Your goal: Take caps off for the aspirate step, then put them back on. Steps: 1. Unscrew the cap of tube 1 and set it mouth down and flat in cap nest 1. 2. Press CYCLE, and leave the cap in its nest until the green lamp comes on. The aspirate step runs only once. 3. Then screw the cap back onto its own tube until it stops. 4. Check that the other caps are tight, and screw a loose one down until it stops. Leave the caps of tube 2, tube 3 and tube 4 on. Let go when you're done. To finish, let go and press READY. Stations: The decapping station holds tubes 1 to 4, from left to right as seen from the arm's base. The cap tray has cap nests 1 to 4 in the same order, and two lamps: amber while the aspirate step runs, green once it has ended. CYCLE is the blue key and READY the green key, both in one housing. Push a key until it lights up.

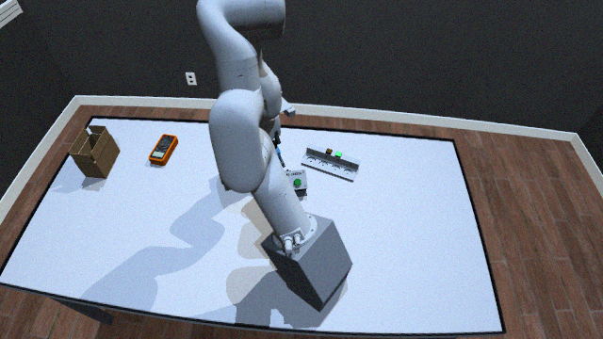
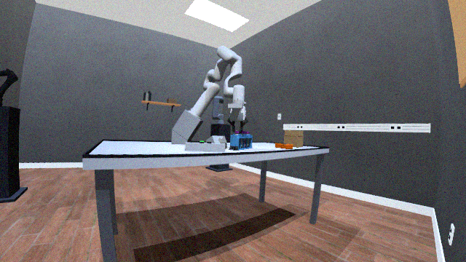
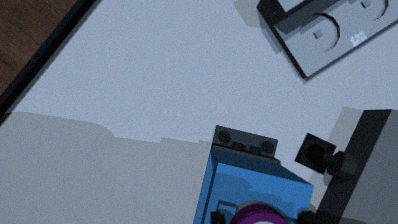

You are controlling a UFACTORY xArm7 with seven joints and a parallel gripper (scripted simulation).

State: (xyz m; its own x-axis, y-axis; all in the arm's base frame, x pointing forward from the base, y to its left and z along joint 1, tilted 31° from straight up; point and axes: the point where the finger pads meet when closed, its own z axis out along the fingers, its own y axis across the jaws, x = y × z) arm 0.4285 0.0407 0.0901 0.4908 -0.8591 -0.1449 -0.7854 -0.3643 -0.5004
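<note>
The grey key housing is 12 cm behind my hand, 8 cm to the right of it and 8 cm below it.
</note>
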